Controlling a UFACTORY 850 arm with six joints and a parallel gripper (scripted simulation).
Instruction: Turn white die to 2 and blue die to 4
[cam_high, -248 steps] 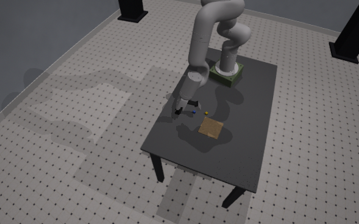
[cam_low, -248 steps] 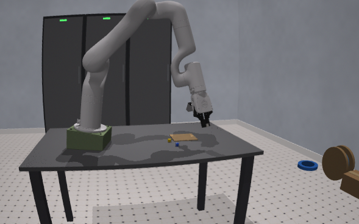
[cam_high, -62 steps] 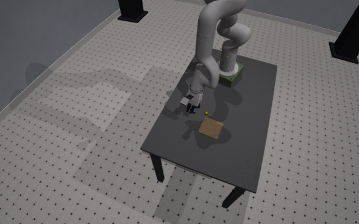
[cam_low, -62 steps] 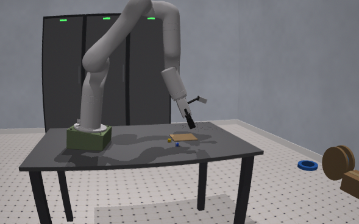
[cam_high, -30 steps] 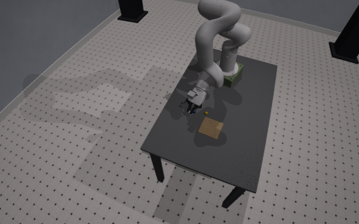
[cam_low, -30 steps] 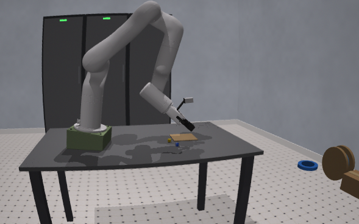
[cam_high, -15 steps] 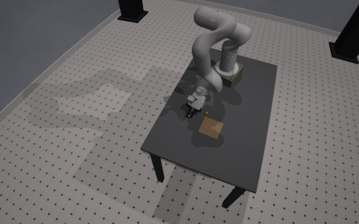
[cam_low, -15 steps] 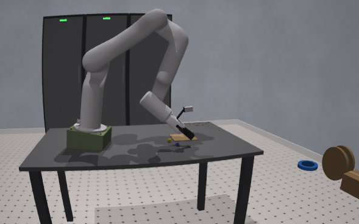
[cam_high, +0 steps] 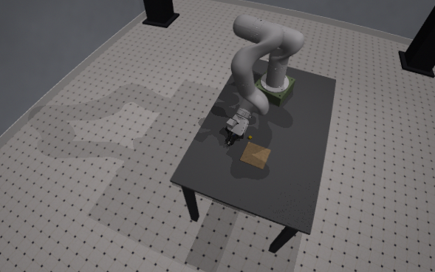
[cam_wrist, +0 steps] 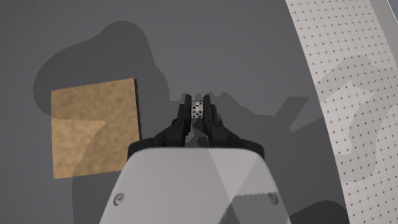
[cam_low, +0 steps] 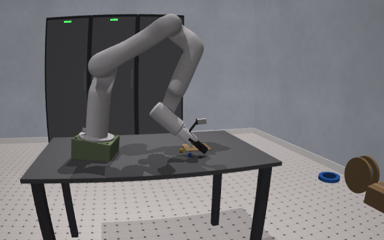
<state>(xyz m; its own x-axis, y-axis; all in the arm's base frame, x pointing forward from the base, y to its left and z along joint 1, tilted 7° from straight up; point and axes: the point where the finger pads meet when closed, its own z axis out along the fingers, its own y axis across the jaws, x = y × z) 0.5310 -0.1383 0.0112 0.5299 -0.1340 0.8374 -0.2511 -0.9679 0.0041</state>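
Right now the white die is 10 mm ahead of my hand and 10 mm below it. From my hand the other things lie so: blue die 70 mm behind, 10 mm to the left, 30 mm below; yellow die 80 mm behind, 100 mm to the left, 30 mm below; tan mat 20 mm ahead, 160 mm to the left, 40 mm below.
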